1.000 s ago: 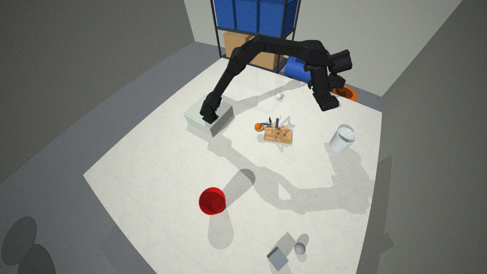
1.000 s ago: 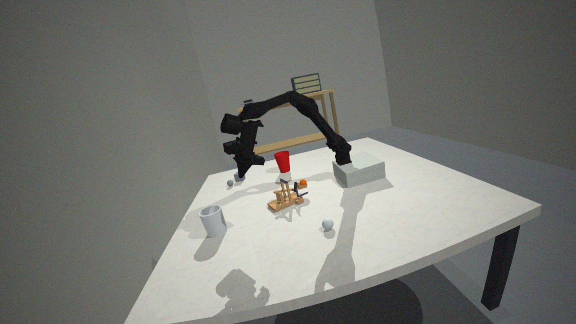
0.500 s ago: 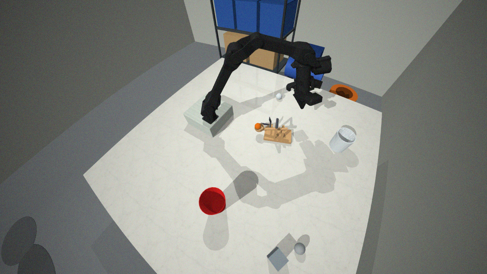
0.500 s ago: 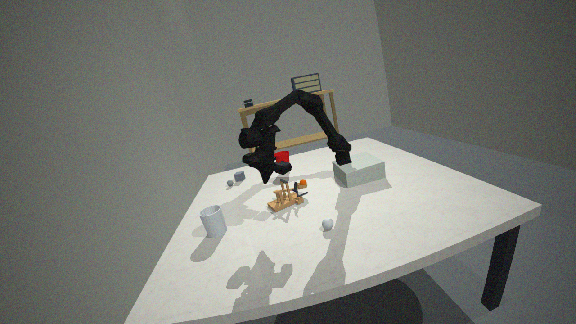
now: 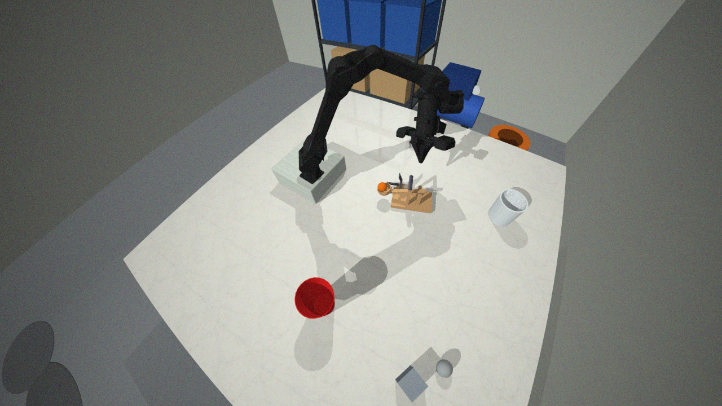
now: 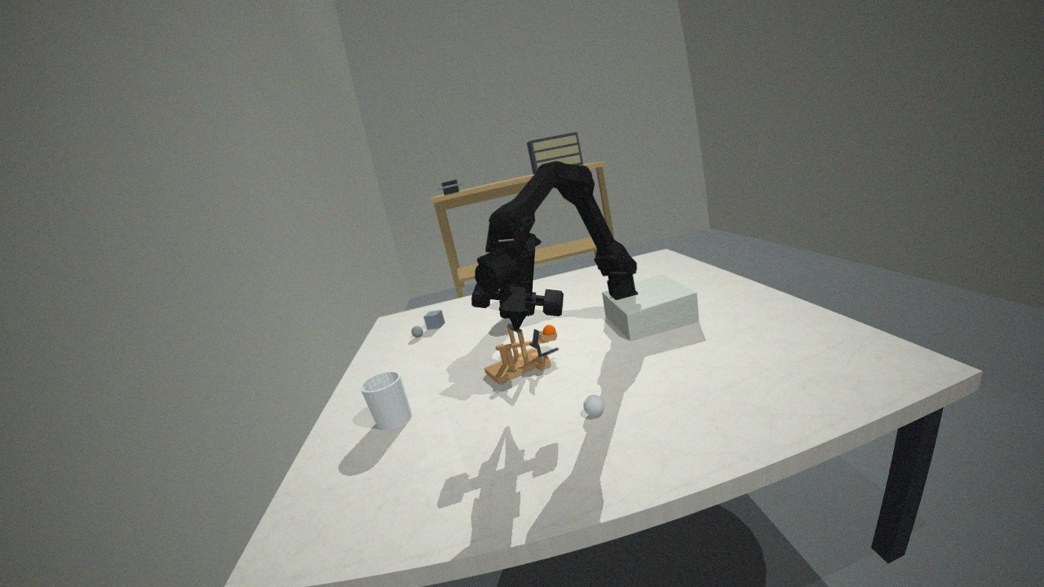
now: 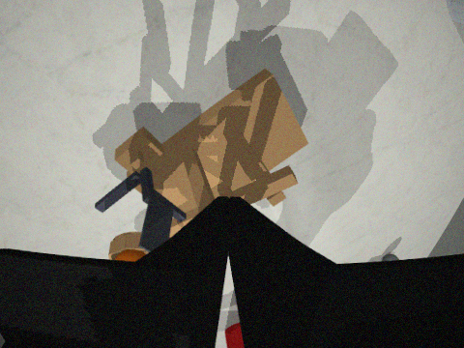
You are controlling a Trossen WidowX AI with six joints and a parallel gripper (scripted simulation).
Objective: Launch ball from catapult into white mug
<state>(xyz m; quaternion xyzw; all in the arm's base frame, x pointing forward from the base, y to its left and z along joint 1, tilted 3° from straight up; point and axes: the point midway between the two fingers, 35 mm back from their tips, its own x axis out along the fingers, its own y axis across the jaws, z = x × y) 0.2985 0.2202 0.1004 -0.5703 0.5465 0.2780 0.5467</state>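
Right now the dark lever is 80 mm below my gripper tip, 60 mm to the right of it and 50 mm behind it. Round my gripper tip: orange ball 110 mm to the right, 80 mm behind, 70 mm below; then catapult 80 mm below, 70 mm to the right, 20 mm behind; then white ball 200 mm to the left, 110 mm below, 110 mm behind.
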